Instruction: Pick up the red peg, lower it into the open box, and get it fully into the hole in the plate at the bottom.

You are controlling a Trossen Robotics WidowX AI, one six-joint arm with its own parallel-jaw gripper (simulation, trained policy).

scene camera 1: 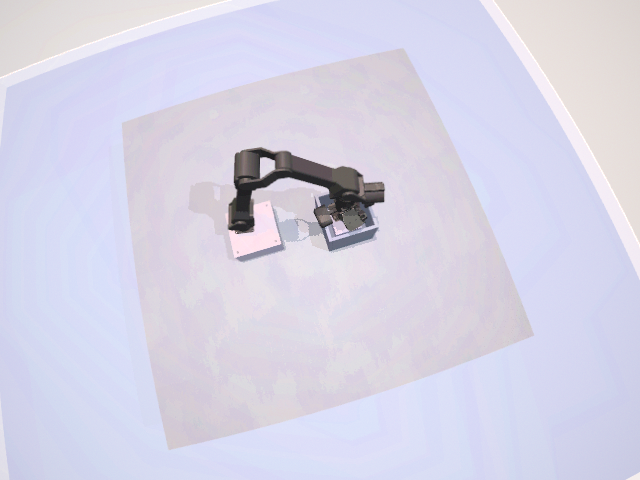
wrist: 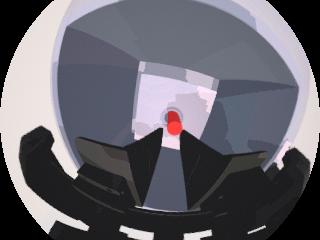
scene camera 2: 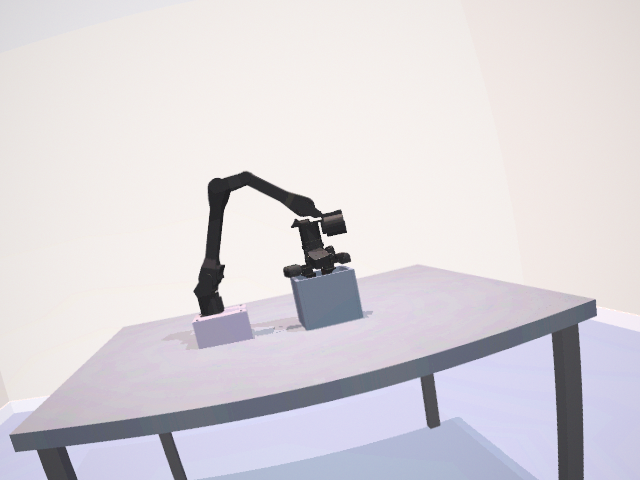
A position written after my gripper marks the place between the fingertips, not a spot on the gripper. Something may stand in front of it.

I see my gripper (scene camera 2: pixel 323 294), a grey box (scene camera 2: pixel 325 300) and a pale plate (wrist: pixel 157 96).
The grey box shows as well in scene camera 1 (scene camera 1: pixel 368 230) and in the wrist view (wrist: pixel 98 61). My gripper shows as well in scene camera 1 (scene camera 1: pixel 343 214) and in the wrist view (wrist: pixel 171 132). Scene camera 2 misses the pale plate, which is hidden by the grey box.
